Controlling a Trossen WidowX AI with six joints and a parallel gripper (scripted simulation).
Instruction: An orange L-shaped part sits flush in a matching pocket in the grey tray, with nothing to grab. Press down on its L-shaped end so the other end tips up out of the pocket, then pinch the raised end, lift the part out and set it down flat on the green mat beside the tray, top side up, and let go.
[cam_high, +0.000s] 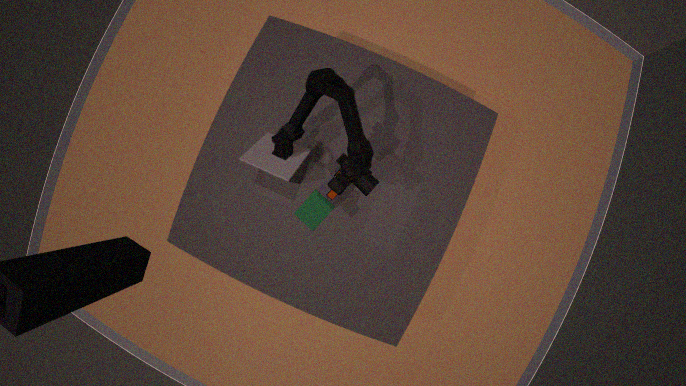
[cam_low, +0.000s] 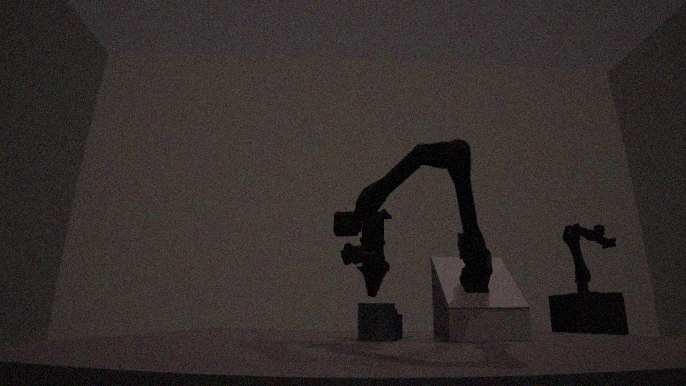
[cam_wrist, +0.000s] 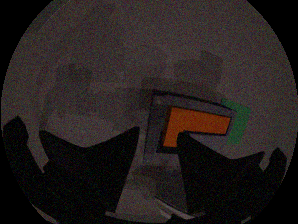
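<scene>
Right now the orange L-shaped part is 3 cm behind my gripper tip, 5 cm to the right of it and 6 cm below it. The rest, counted from my gripper tip: green mat: 7 cm behind, 21 cm to the right, 12 cm below.
</scene>
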